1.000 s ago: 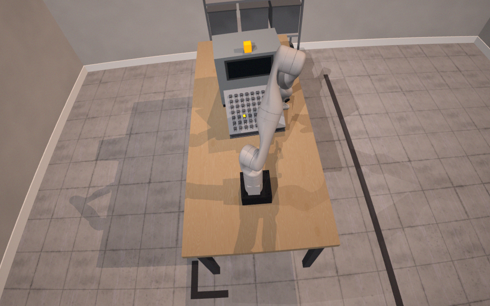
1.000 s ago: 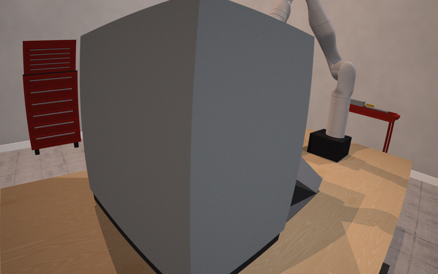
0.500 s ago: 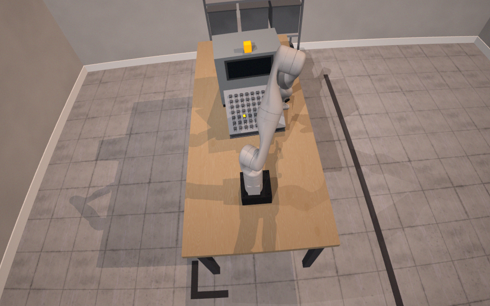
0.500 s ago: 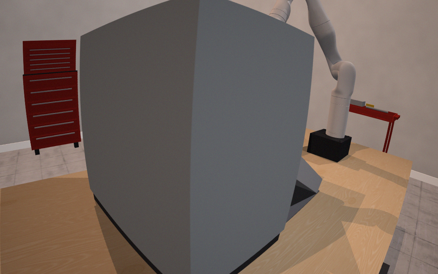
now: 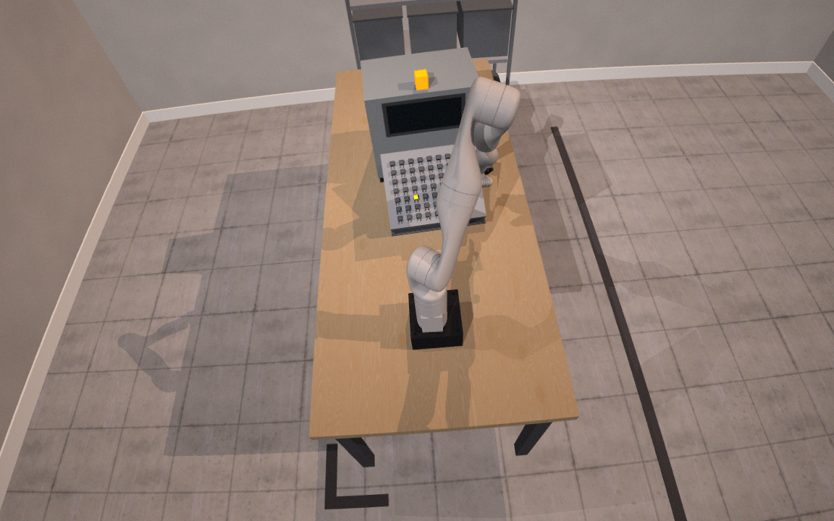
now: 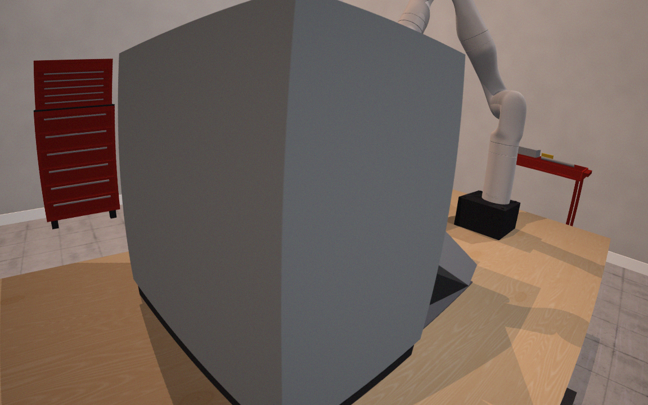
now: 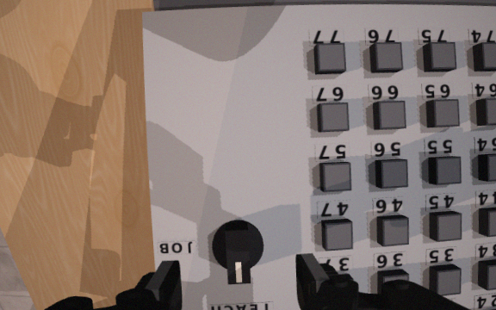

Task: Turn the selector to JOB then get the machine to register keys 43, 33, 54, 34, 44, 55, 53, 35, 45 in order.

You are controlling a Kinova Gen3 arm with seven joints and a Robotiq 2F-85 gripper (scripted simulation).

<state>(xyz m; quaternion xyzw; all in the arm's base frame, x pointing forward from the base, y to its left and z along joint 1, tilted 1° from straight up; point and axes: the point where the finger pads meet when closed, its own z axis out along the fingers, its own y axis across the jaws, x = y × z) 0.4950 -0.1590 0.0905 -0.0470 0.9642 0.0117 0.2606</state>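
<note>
My gripper is now 5 cm above the black selector knob and 4 cm short of it. The rest, counted from my hand: keypad: 12 cm to the left, 10 cm below, 5 cm ahead.
</note>
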